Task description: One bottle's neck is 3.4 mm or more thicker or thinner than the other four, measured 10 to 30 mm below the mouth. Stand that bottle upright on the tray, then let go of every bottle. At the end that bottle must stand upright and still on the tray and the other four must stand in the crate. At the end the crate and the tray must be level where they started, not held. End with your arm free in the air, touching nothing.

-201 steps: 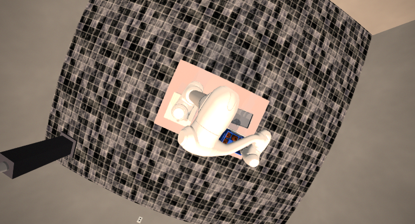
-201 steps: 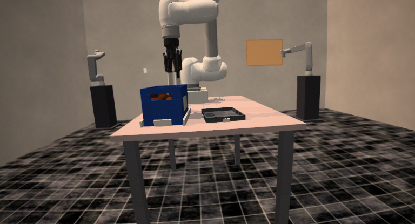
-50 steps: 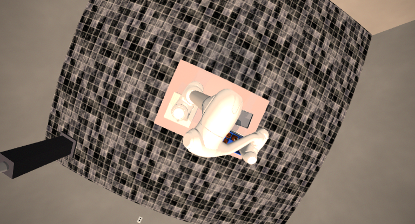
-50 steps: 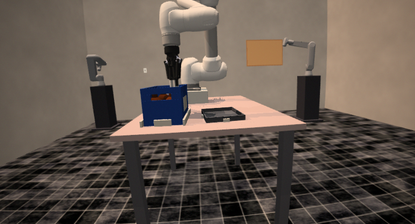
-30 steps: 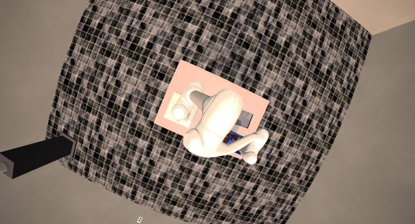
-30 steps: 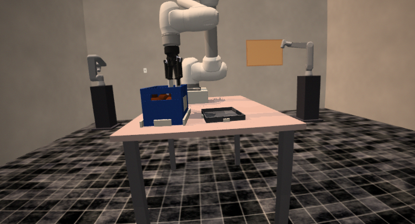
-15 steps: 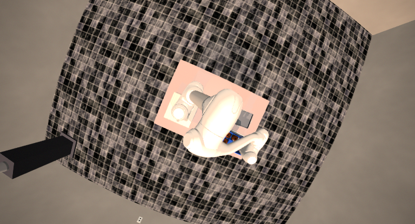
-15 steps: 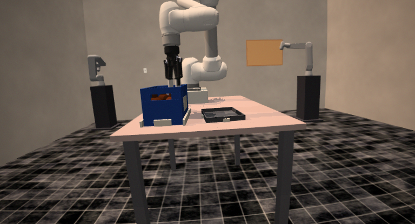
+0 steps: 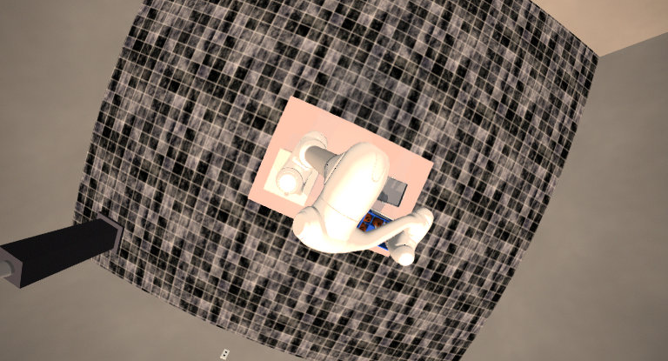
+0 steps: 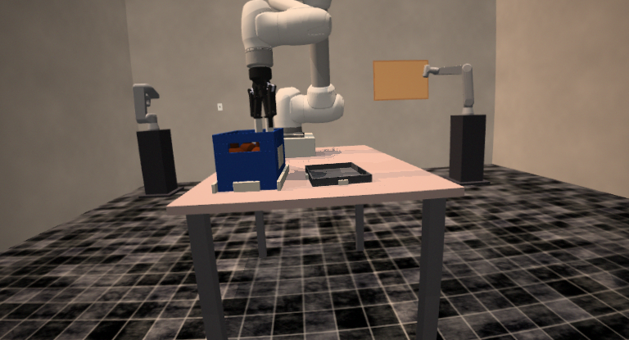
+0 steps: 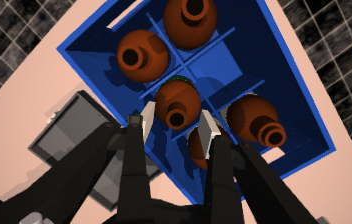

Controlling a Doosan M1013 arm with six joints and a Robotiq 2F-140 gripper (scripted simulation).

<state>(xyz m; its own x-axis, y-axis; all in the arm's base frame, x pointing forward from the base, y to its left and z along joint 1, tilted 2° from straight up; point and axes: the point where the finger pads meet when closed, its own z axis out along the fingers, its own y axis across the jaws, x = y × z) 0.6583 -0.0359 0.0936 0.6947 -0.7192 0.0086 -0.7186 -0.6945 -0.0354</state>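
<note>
Now: the blue crate 100 mm below my hand and 40 mm to the right of it. From my hand the other things lie so: dark tray 240 mm to the left, 170 mm below, 10 mm behind; then bottle 90 mm below, 90 mm behind.
</note>
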